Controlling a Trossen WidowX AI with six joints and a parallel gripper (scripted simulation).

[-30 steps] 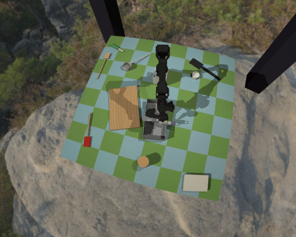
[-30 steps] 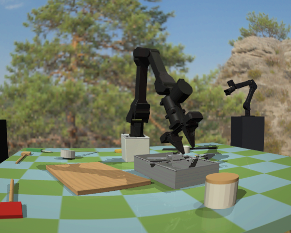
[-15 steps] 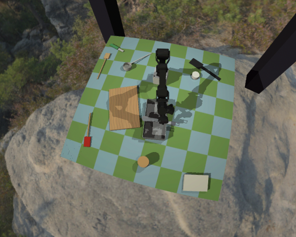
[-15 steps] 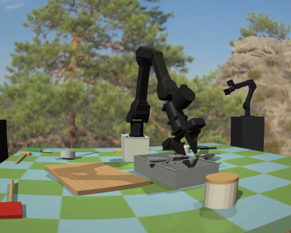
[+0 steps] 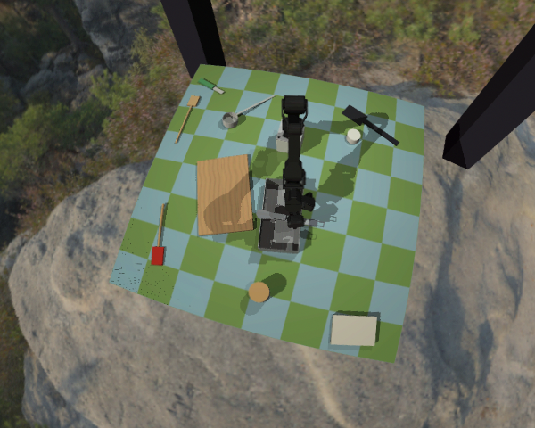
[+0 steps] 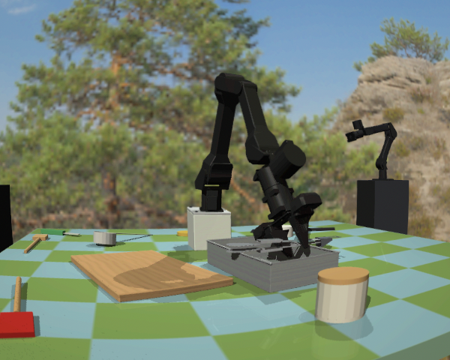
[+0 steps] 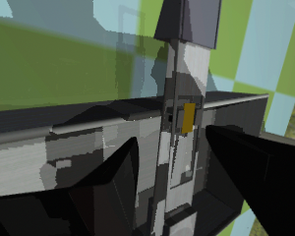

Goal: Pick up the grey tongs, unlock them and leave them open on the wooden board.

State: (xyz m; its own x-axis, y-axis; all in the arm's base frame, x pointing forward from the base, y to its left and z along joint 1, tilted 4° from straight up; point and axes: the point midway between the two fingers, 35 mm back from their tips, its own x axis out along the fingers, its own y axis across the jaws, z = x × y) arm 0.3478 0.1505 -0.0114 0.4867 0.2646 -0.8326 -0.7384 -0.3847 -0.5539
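The yellow lock piece is 2 cm to the left of my gripper tip, 2 cm behind it and 2 cm above it. Round my gripper tip: wooden board: 34 cm to the right, 3 cm below, 2 cm behind; grey roasting tin: 6 cm to the right, 2 cm behind, 1 cm below; lidded canister: 31 cm ahead, 2 cm to the right, 1 cm below.
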